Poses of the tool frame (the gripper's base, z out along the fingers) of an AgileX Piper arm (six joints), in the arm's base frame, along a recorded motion.
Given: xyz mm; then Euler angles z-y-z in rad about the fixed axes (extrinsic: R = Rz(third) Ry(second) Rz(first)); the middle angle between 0 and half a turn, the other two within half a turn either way.
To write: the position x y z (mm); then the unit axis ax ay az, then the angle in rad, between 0 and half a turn. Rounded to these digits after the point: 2 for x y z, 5 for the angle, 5 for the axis.
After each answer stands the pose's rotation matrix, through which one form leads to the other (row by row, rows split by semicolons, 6 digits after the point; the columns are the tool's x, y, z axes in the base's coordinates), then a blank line. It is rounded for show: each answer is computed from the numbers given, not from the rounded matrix.
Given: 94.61 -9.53 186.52 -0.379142 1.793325 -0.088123
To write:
94.61 -9.53 186.52 -0.14258 0.97293 -0.18189 1.83637
-0.236802 0.000391 0.971558; -0.350643 0.932567 -0.085839; -0.906076 -0.360997 -0.220697

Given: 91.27 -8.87 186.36 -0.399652 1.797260 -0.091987
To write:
91.27 -8.87 186.36 -0.15043 0.97017 -0.19012 1.84466
-0.241706 -0.002377 0.970347; -0.368453 0.925327 -0.089512; -0.897675 -0.379163 -0.224533

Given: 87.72 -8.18 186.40 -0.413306 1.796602 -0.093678
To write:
87.72 -8.18 186.40 -0.15605 0.96814 -0.19584 1.84700
-0.241710 -0.003865 0.970341; -0.380699 0.920194 -0.091166; -0.892550 -0.391443 -0.223892

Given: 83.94 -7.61 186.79 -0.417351 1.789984 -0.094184
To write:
83.94 -7.61 186.79 -0.15767 0.96728 -0.19878 1.84162
-0.236012 -0.001773 0.971748; -0.384850 0.918403 -0.091795; -0.892294 -0.395642 -0.217437

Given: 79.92 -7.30 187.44 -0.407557 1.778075 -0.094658
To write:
79.92 -7.30 187.44 -0.15274 0.96829 -0.19768 1.82847
-0.225559 0.005569 0.974214; -0.376735 0.921692 -0.092494; -0.898440 -0.387883 -0.205798

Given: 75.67 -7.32 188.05 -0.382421 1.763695 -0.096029
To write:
75.67 -7.32 188.05 -0.14007 0.97144 -0.19153 1.81016
-0.212817 0.017747 0.976931; -0.354395 0.930349 -0.094103; -0.910556 -0.366246 -0.191705

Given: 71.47 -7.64 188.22 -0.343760 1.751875 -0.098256
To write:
71.47 -7.64 188.22 -0.12045 0.97631 -0.17975 1.79209
-0.201798 0.031956 0.978906; -0.318771 0.942907 -0.096494; -0.926101 -0.331519 -0.180091

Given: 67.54 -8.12 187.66 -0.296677 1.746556 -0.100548
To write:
67.54 -8.12 187.66 -0.09660 0.98186 -0.16314 1.77928
-0.195718 0.045133 0.979621; -0.274082 0.956614 -0.098832; -0.941580 -0.287840 -0.174856

